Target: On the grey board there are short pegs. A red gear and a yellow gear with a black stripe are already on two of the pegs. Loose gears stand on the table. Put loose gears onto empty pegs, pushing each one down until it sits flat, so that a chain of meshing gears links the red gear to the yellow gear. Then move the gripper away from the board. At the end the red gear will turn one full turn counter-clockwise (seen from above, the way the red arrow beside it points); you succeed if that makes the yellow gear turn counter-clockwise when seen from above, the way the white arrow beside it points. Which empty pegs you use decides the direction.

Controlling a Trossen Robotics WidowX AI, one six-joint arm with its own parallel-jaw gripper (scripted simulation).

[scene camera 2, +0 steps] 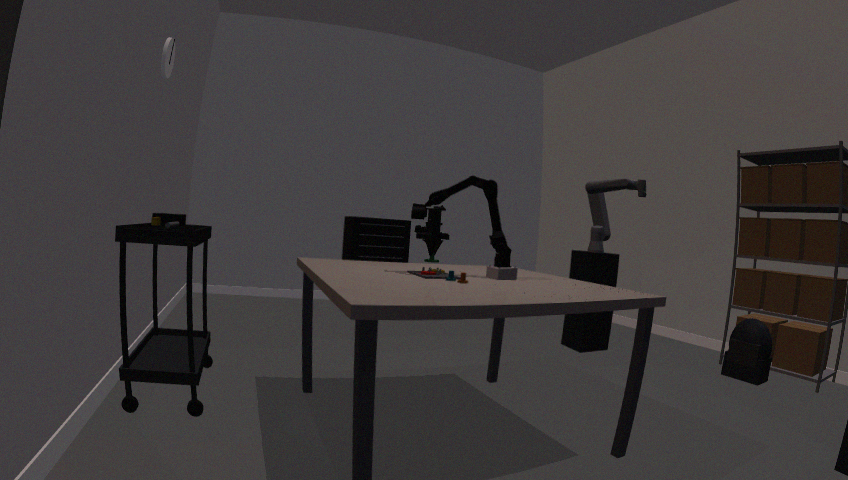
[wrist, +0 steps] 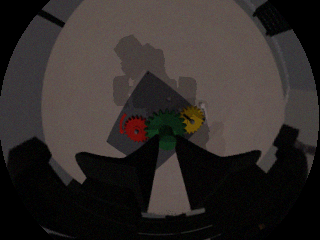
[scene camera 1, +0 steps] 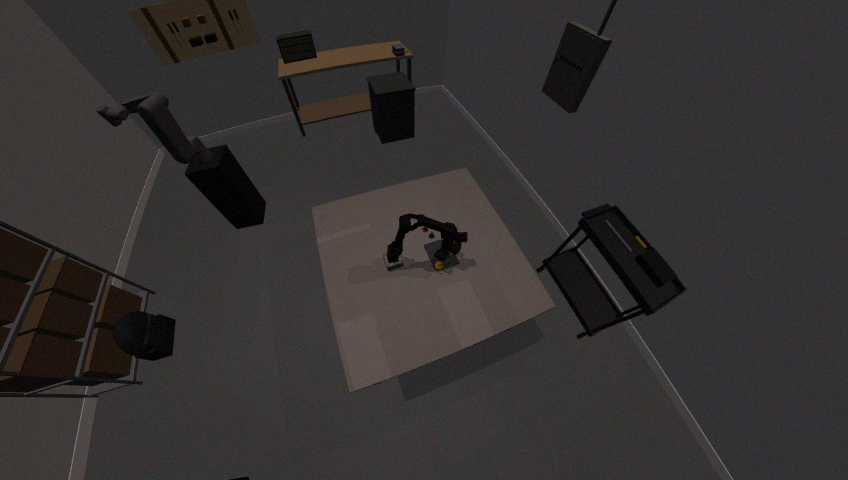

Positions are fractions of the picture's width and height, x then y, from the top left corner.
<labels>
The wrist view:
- my gripper: 0.52,0.57
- green gear: 0.53,0.52, held by my gripper
</labels>
